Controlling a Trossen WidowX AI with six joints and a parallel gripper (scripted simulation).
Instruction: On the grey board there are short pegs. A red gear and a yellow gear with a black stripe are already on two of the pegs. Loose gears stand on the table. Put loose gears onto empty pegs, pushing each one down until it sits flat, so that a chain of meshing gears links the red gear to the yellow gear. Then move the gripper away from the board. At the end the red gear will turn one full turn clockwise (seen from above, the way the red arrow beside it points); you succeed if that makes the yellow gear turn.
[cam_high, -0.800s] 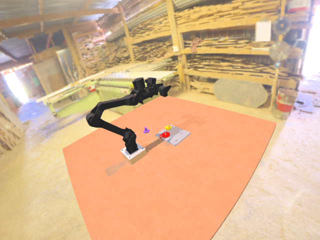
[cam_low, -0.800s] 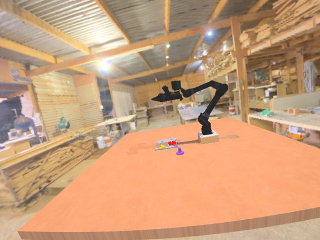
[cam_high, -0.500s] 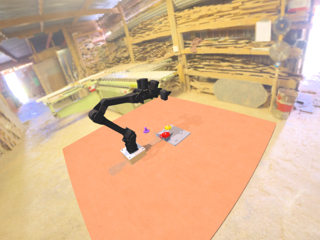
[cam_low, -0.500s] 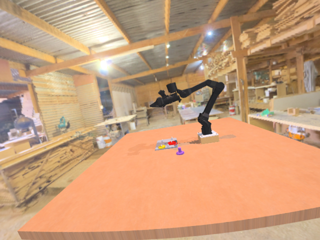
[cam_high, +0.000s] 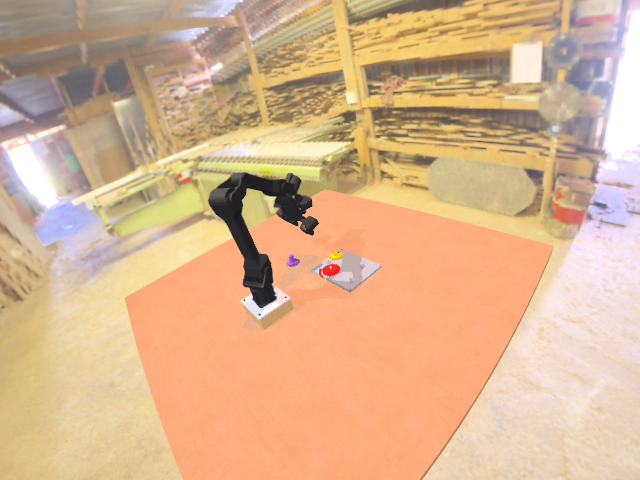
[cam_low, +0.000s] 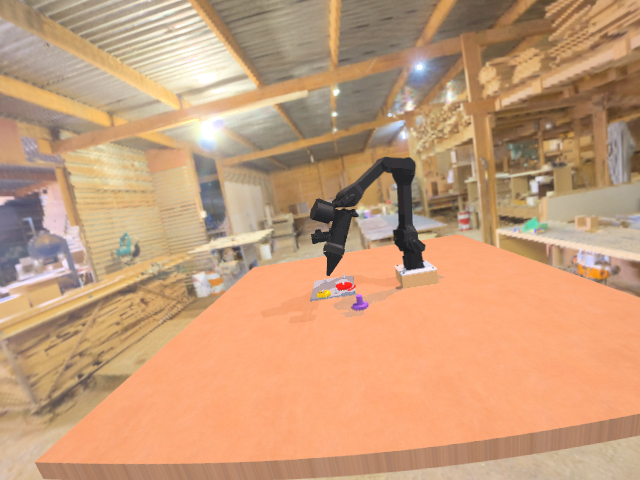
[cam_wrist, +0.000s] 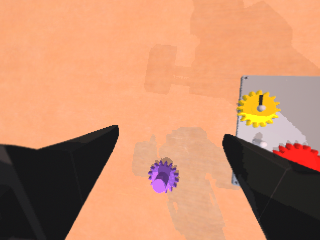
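Right now the purple gear is 100 mm below my gripper tip, 90 mm behind it and 10 mm to the left of it. The rest, counted from my gripper tip: red gear 170 mm to the right, 100 mm below, 20 mm behind; then yellow gear 110 mm to the right, 100 mm below, 50 mm ahead.
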